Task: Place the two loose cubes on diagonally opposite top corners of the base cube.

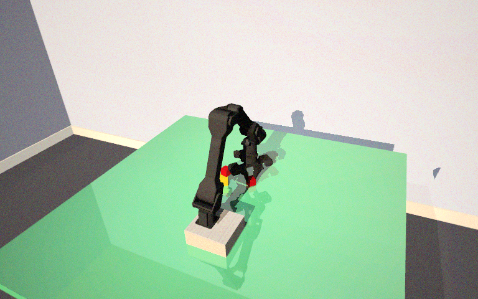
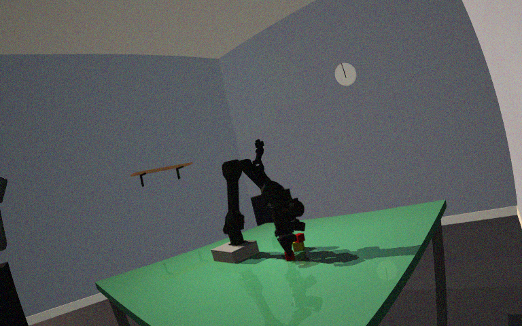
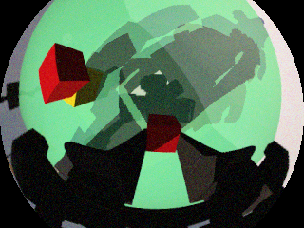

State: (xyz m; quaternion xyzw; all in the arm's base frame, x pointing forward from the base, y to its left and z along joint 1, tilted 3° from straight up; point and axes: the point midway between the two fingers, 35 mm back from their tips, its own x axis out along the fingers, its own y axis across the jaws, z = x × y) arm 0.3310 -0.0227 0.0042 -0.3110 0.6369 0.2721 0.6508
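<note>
My gripper tip is now 40 mm past the yellow base cube and 110 mm to the right of it.
</note>
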